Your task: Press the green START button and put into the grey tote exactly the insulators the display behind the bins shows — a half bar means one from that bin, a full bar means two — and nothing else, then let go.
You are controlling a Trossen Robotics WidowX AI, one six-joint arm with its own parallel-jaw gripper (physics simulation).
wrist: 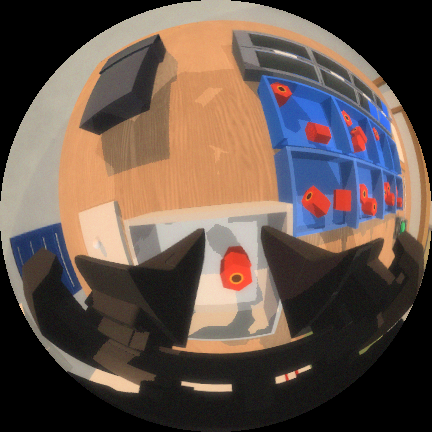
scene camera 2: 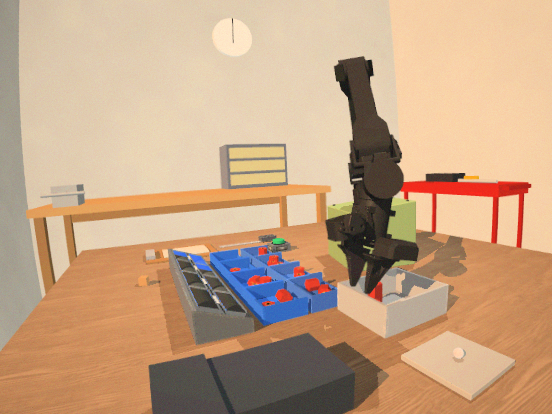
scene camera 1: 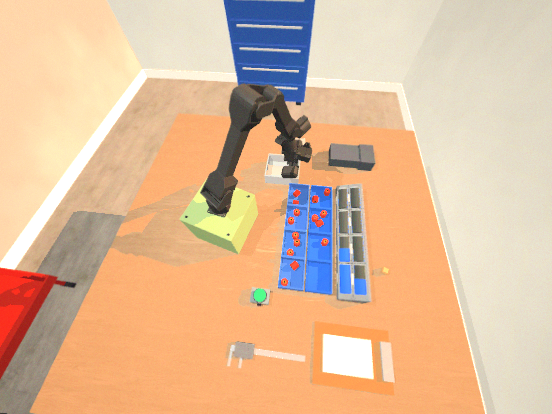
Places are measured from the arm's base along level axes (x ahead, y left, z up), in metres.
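Pixels of known places: gripper, fingertip midpoint: (wrist: 232, 232) (scene camera 2: 359, 289); arm's base, link origin: (scene camera 1: 219, 206).
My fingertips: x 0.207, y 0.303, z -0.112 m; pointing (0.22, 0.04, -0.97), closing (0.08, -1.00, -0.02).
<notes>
Ahead of a thing's pixels: the offset from my fingertips to its middle.
The grey tote {dx -0.060, dy +0.013, dz -0.023 m} (scene camera 1: 272, 179) (scene camera 2: 415, 312) (wrist: 210, 211) holds one red insulator {dx -0.035, dy -0.005, dz -0.008 m} (scene camera 2: 378, 291) (wrist: 236, 270), standing upright. My gripper (scene camera 1: 290, 172) (scene camera 2: 361, 288) (wrist: 232, 232) is open and points down at the tote, its fingertips near the rim on the bins' side. In the wrist view the insulator shows between the spread fingers, ungripped. The blue bins (scene camera 1: 320, 276) (scene camera 2: 282, 312) (wrist: 285, 195) hold several red insulators; the bin nearest the display's full-bar end is empty. The display (scene camera 1: 354, 299) (scene camera 2: 222, 325) (wrist: 240, 60) shows one full blue bar and two half bars. The green START button {dx -0.004, dy -0.527, dz -0.029 m} (scene camera 1: 259, 295) (scene camera 2: 278, 241) (wrist: 403, 226) sits beyond the bins.
A dark grey box {dx +0.231, dy +0.169, dz -0.022 m} (scene camera 1: 345, 156) (scene camera 2: 280, 370) (wrist: 125, 85) stands near the tote. A flat lid {dx -0.043, dy +0.188, dz -0.045 m} (scene camera 2: 440, 360) (wrist: 100, 225) lies beside the tote. The arm stands on a light green block (scene camera 1: 245, 215) (scene camera 2: 407, 225). Calipers {dx +0.067, dy -0.694, dz -0.040 m} (scene camera 1: 280, 355), a clipboard {dx +0.319, dy -0.620, dz -0.041 m} (scene camera 1: 347, 356) and a small yellow cube {dx +0.406, dy -0.330, dz -0.040 m} (scene camera 1: 385, 270) (scene camera 2: 143, 280) lie farther off.
</notes>
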